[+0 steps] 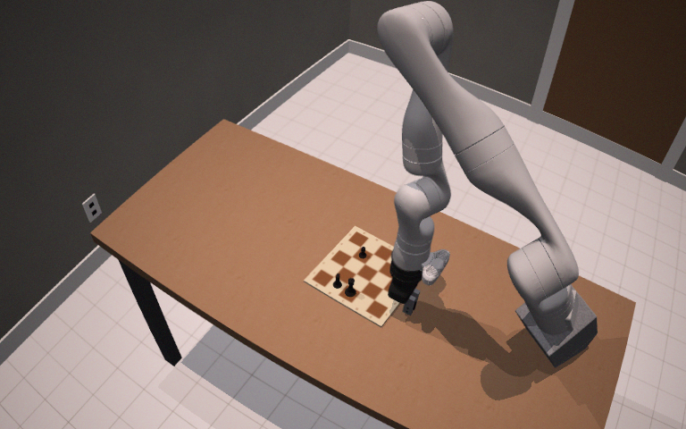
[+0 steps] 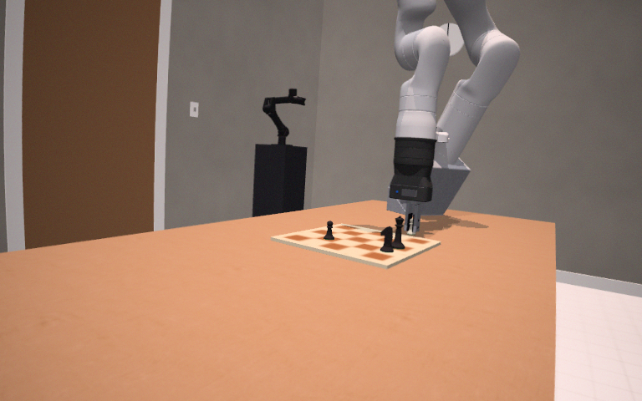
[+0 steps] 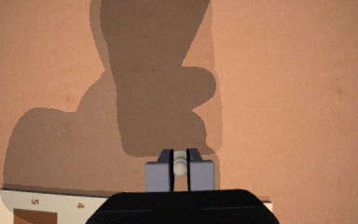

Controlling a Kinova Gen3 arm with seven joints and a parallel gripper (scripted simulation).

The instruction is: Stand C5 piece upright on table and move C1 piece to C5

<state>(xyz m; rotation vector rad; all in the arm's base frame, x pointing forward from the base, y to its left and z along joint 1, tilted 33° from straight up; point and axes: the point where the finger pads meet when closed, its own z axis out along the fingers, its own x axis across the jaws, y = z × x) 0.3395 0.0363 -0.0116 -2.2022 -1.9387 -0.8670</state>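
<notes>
Right now the white pawn is 1 cm below my hand. Also, from my hand: chessboard 13 cm ahead, 5 cm to the right, 2 cm below; then black pawn 17 cm ahead, 9 cm to the right, 1 cm below.
</notes>
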